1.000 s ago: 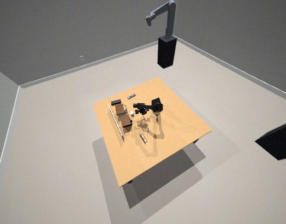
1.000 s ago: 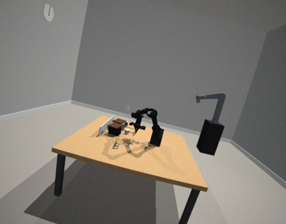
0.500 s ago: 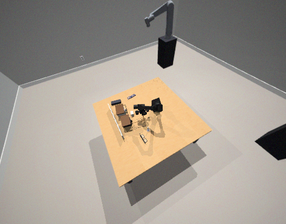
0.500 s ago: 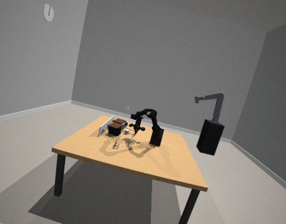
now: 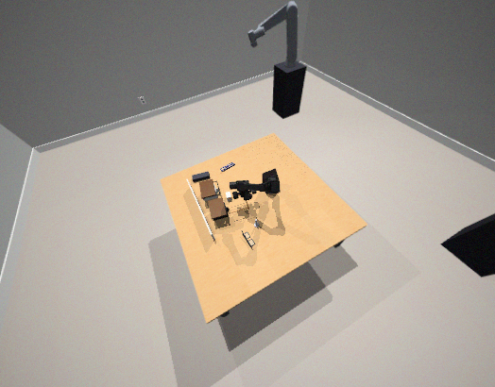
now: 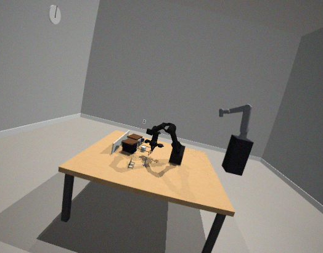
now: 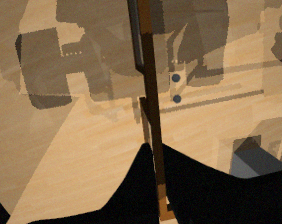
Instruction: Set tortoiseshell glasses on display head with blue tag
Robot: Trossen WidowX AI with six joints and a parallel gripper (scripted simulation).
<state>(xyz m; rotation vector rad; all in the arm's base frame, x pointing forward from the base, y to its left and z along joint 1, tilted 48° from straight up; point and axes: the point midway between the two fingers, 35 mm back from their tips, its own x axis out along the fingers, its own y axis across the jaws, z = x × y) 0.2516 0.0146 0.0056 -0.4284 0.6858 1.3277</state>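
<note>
The white block lies 100 mm ahead of my gripper tip, 120 mm to the right of it and 40 mm below it. Also, from my gripper tip: dark case 240 mm ahead, 470 mm to the right, 50 mm below; then white back panel 360 mm ahead, 120 mm to the right, 10 mm below; then small grey stand 20 mm ahead, 230 mm to the left, 40 mm below.
</note>
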